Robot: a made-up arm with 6 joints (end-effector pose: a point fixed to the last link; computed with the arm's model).
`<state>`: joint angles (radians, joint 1 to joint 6).
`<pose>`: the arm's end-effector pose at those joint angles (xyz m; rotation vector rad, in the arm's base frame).
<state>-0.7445 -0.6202 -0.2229 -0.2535 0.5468 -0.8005</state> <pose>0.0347 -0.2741 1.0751 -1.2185 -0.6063 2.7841</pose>
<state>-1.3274 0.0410 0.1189 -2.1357 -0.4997 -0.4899</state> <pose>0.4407 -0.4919 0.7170 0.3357 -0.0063 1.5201</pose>
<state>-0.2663 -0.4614 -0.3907 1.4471 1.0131 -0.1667</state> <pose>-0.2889 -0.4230 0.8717 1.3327 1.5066 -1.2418</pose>
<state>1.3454 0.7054 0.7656 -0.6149 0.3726 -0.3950</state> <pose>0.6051 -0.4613 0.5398 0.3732 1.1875 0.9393</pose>
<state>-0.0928 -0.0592 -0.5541 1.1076 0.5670 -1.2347</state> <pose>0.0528 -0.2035 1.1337 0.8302 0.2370 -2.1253</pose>
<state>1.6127 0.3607 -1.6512 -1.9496 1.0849 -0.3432</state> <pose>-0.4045 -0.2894 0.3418 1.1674 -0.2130 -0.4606</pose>
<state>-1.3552 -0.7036 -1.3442 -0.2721 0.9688 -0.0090</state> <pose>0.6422 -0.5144 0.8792 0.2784 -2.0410 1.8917</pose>
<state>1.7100 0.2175 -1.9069 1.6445 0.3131 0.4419</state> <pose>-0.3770 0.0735 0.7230 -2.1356 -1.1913 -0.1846</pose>
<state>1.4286 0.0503 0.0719 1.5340 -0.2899 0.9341</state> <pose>0.6285 0.0133 0.7019 -0.7021 -0.0252 1.3289</pose>
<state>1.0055 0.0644 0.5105 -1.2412 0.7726 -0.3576</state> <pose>0.5152 -0.1906 0.9256 -0.5736 1.3485 0.2332</pose>
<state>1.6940 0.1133 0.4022 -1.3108 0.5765 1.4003</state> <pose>0.2402 -0.4130 0.9336 -1.3971 2.0046 -1.2799</pose>
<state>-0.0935 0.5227 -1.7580 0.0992 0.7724 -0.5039</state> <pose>0.4306 -0.7887 0.5983 0.2461 -1.1048 1.4596</pose>
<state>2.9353 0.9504 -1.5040 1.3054 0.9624 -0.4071</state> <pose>0.0121 0.4098 0.7888 -1.4813 0.4586 -0.8722</pose>
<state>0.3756 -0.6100 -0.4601 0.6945 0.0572 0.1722</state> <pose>0.0505 0.0293 1.0154 -1.3342 -0.7722 1.8922</pose>
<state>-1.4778 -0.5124 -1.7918 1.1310 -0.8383 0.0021</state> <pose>0.3931 -0.2617 0.9386 -0.8393 1.1085 -1.0473</pose>
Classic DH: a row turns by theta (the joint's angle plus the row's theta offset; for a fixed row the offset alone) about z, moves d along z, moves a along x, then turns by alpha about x. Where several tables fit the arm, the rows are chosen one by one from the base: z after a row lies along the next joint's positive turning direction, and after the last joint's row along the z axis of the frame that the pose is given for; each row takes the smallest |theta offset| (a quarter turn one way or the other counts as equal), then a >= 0, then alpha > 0; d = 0 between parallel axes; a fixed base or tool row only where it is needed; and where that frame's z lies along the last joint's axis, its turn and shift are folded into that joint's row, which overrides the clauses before.
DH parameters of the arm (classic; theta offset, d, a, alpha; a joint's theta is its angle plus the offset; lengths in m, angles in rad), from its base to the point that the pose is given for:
base (fixed): -0.6641 0 0.2525 3.1416
joint 1: -0.6641 -0.441 -0.0505 1.5708
joint 2: -1.5266 -0.0604 0.0473 1.6164
joint 3: -1.5688 0.0086 -0.0884 -1.5267
joint 4: 1.1997 0.1694 -0.0261 1.3057
joint 5: 0.3079 -0.0908 0.4192 1.0371
joint 6: 0.156 -0.1097 -0.0208 -2.4886
tool (fixed): 2.4369 0.0406 0 0

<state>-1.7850 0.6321 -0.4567 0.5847 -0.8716 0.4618</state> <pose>-0.0593 0.1244 0.4130 -0.3948 -0.9449 -2.2363</pose>
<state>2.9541 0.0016 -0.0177 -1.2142 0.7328 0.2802</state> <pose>0.0026 -0.1586 1.0060 0.4034 1.4698 -1.8235</pose>
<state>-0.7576 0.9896 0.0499 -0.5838 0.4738 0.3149</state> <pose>0.5398 0.2703 0.4968 -0.8901 0.6972 2.3553</pose>
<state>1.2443 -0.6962 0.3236 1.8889 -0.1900 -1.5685</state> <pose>0.5626 0.3125 0.4532 -1.2494 -1.5392 -1.9798</pose>
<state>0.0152 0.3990 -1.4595 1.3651 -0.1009 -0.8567</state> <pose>0.4114 -0.5102 0.9479 0.2539 1.4894 -2.2953</pose>
